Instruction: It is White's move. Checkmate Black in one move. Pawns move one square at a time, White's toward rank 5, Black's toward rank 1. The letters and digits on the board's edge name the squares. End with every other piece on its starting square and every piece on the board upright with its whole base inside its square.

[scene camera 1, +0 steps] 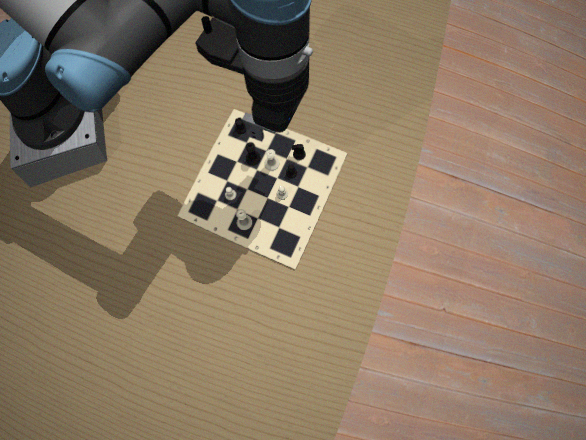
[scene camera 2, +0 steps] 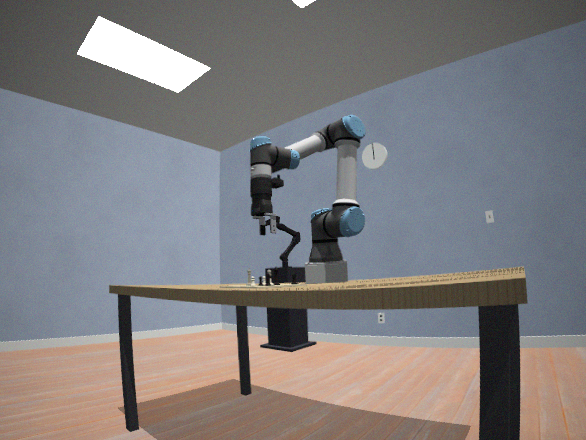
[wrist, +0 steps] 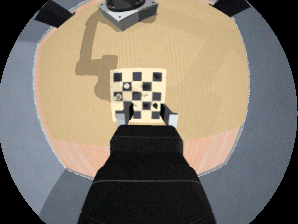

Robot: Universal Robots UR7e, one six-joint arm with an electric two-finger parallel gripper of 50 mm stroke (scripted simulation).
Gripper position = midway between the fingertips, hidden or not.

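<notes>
My gripper is in sight at (scene camera 1: 265,119), again at (scene camera 2: 267,234), and at (wrist: 146,108) as well. There is also a chessboard (scene camera 1: 281,229), and I can see that same chessboard from the wrist (wrist: 136,77).
</notes>
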